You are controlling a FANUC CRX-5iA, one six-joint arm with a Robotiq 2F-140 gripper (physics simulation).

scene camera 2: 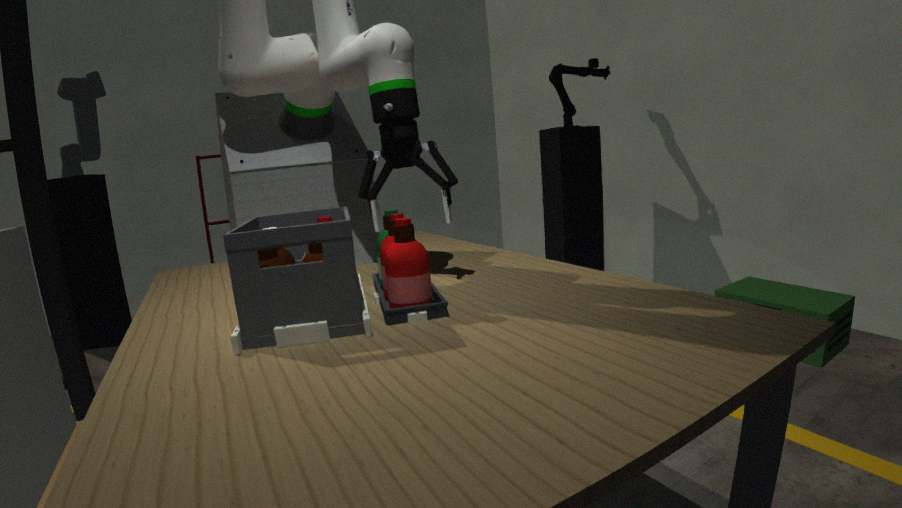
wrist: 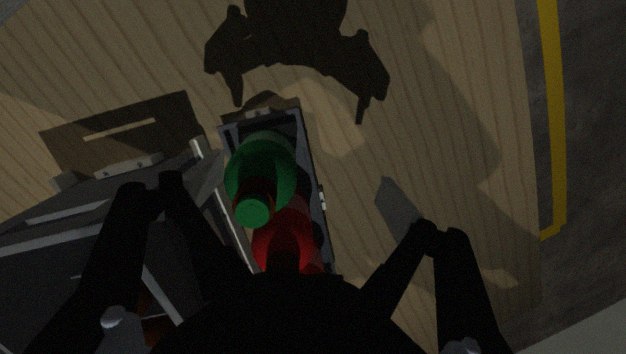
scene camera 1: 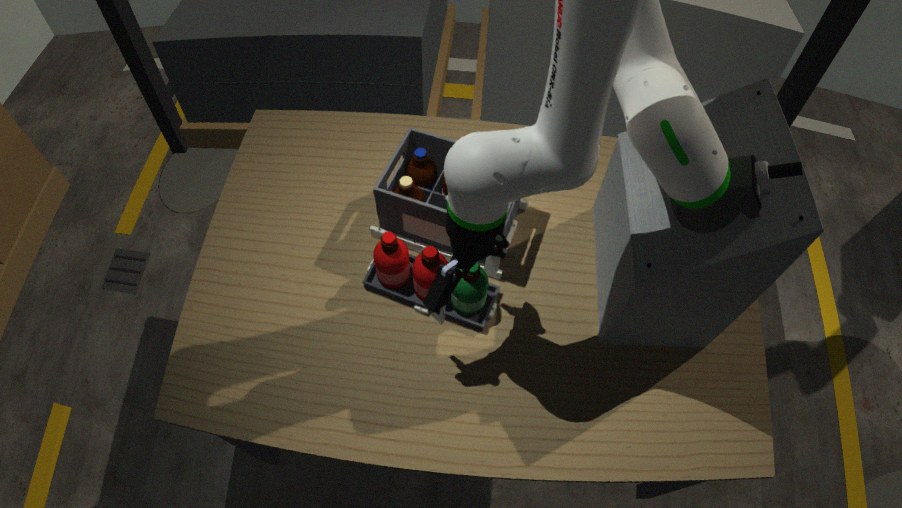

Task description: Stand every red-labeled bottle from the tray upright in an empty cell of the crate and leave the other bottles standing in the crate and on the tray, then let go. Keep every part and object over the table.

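Frame: origin at the arm's base, x ahead, y left, z up, level; metres.
Where they show: gripper, between the fingertips: point(wrist: 303, 177) point(scene camera 1: 464, 294); arm's base, origin of its link: point(scene camera 2: 306, 124) point(scene camera 1: 708, 196).
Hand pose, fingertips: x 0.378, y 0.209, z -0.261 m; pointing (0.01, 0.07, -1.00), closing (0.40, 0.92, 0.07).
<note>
Each offset is from my fingertips to the top centre of the thing. "spot": to the spot under its first point. Level surfaces: height alone.
Two red bottles stand upright in the tray point(scene camera 1: 467, 322) point(scene camera 2: 436, 309) point(wrist: 306, 145): the end one {dx +0.176, dy -0.044, dz +0.038 m} point(scene camera 1: 391, 265) point(scene camera 2: 405, 271) and the middle one {dx +0.088, dy -0.044, dz +0.038 m} point(scene camera 1: 424, 277) point(wrist: 285, 240). A green bottle {dx +0.004, dy -0.043, dz +0.038 m} point(scene camera 1: 470, 293) point(wrist: 260, 172) stands at the tray's other end. The grey crate {dx +0.095, dy -0.161, dz +0.053 m} point(scene camera 1: 388, 211) point(scene camera 2: 296, 296) beside it holds brown bottles, one blue-capped {dx +0.201, dy -0.266, dz +0.041 m} point(scene camera 1: 421, 170), one cream-capped {dx +0.198, dy -0.182, dz +0.041 m} point(scene camera 1: 407, 189); a red cap {dx +0.021, dy -0.175, dz +0.041 m} point(scene camera 2: 323, 219) also shows inside it. The arm hides the crate's right cells in scene camera 1. My gripper point(scene camera 1: 470, 265) point(scene camera 2: 412, 212) point(wrist: 303, 177) is open and empty above the tray bottles.
White brackets {spot: dx +0.259, dy -0.223, dz -0.104 m} point(scene camera 2: 301, 333) surround the crate's base on the wooden table {dz -0.122 m} point(scene camera 1: 284, 328) point(scene camera 2: 473, 391). The crate wall stands close beside the tray. The grey robot pedestal point(scene camera 1: 662, 283) point(scene camera 2: 277, 189) is at the right in scene camera 1.
</note>
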